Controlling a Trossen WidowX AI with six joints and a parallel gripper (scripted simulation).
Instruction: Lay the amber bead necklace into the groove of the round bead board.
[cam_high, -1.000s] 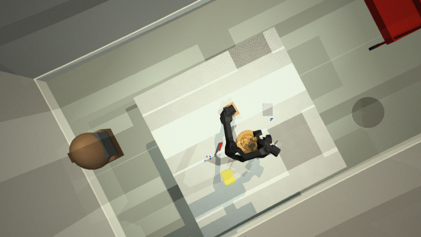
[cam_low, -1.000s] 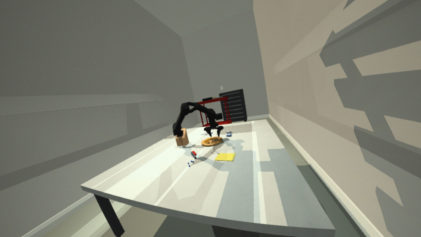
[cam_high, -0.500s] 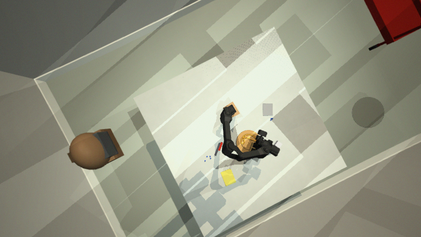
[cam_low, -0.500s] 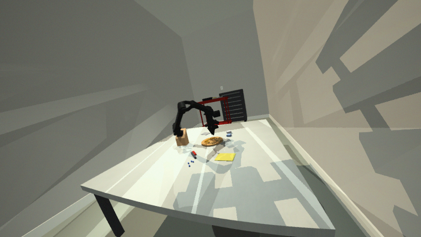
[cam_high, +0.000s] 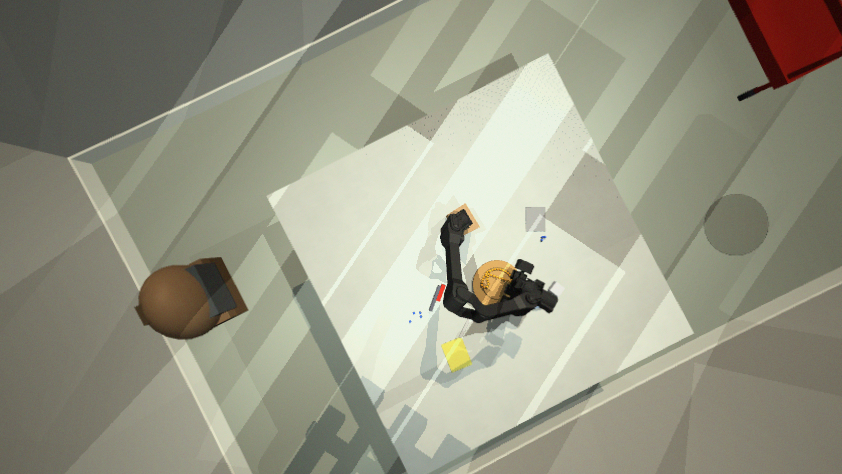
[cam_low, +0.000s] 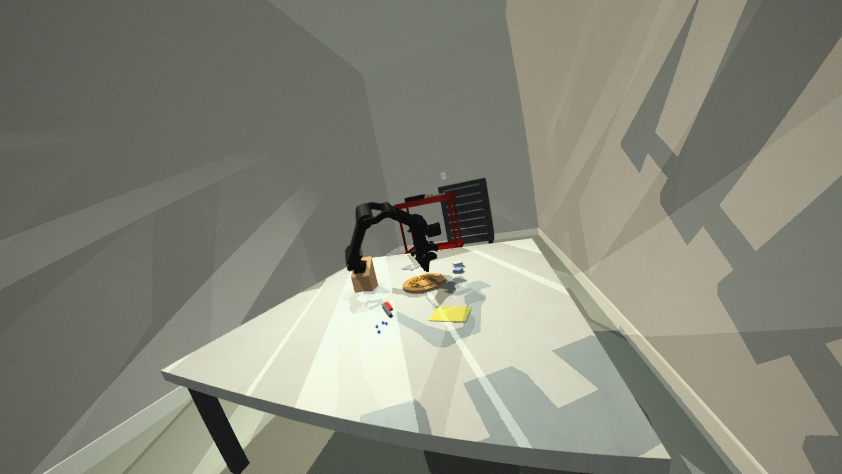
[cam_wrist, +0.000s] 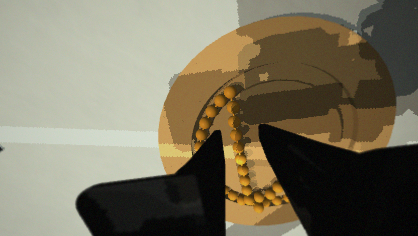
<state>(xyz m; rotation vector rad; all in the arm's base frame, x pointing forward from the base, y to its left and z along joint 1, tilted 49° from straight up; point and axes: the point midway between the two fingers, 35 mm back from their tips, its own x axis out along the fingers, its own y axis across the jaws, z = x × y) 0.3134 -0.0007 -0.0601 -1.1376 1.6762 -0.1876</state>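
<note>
Now: the round bead board 1 cm behind my gripper tip, 5 cm to the right of it and 4 cm below it. The rest, counted from my gripper tip: grey square: 16 cm behind, 23 cm to the left, 4 cm below; then light blue cube: 14 cm ahead, 6 cm to the left, 3 cm below; then white cube: 13 cm ahead, 15 cm to the left, 3 cm below.
</note>
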